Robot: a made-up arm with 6 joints. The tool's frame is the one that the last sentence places.
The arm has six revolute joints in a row. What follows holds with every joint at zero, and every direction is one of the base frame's.
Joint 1 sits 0.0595 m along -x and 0.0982 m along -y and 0.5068 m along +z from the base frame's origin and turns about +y.
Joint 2 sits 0.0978 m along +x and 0.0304 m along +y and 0.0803 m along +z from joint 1 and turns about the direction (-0.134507, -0.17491, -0.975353).
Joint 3 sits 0.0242 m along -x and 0.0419 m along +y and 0.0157 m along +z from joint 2 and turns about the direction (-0.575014, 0.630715, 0.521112).
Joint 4 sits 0.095 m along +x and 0.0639 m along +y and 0.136 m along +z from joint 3 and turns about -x.
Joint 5 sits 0.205 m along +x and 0.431 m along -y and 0.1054 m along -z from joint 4 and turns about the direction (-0.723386, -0.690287, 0.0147).
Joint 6 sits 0.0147 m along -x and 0.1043 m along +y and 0.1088 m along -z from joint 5 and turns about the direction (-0.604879, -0.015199, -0.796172).
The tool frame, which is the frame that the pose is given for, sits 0.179 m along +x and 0.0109 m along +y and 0.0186 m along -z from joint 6; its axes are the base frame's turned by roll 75.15, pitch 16.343 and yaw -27.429 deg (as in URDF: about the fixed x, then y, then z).
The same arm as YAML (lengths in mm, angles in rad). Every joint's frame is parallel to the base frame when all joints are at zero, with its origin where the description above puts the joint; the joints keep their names.
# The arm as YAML. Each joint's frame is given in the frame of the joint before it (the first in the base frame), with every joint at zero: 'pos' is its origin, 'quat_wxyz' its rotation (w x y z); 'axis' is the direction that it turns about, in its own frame. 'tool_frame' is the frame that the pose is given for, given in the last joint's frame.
length_unit: mm
angle_unit: rad
joints:
  - joint: joint 1
    pos: [-59.5, -98.2, 506.8]
    quat_wxyz: [1.0, 0.0, 0.0, 0.0]
    axis: [0.0, 1.0, 0.0]
  - joint: joint 2
    pos: [97.8, 30.4, 80.3]
    quat_wxyz: [1.0, 0.0, 0.0, 0.0]
    axis: [-0.134494, -0.174893, -0.975358]
  - joint: joint 3
    pos: [-24.2, 41.9, 15.7]
    quat_wxyz: [1.0, 0.0, 0.0, 0.0]
    axis: [-0.575014, 0.630715, 0.521112]
  - joint: joint 4
    pos: [95.0, 63.9, 136.0]
    quat_wxyz: [1.0, 0.0, 0.0, 0.0]
    axis: [-1.0, 0.0, 0.0]
  - joint: joint 5
    pos: [205.0, -431.0, -105.4]
    quat_wxyz: [1.0, 0.0, 0.0, 0.0]
    axis: [-0.723386, -0.690287, 0.0147]
  - joint: joint 6
    pos: [-14.7, 104.3, -108.8]
    quat_wxyz: [1.0, 0.0, 0.0, 0.0]
    axis: [-0.604879, -0.015199, -0.796172]
tool_frame:
  pos: [179.0, 10.9, -18.6]
  quat_wxyz: [0.741593, 0.613107, -0.033666, -0.270198]

